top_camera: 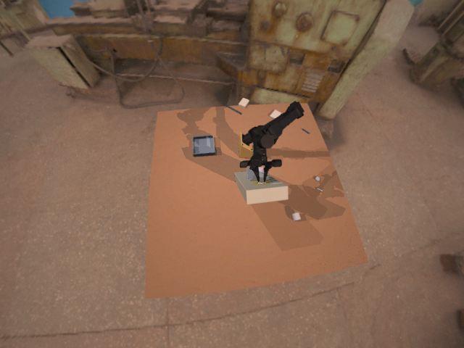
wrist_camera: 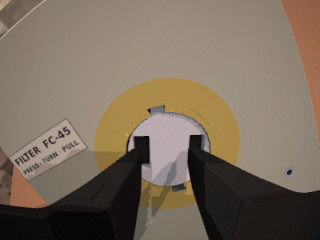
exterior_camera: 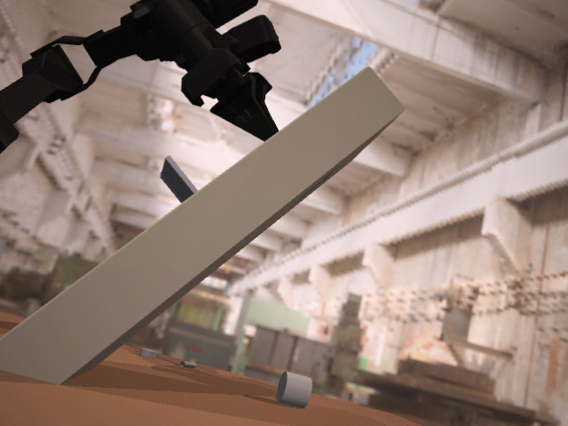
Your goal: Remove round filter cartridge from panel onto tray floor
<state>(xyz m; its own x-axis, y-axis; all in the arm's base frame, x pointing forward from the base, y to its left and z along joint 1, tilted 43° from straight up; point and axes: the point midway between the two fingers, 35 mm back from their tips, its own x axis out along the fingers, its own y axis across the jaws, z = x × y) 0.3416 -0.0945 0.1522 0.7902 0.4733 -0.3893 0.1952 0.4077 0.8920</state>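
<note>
Now: gripper tip 20 mm short of the round filter cartridge and 20 mm above it.
</note>
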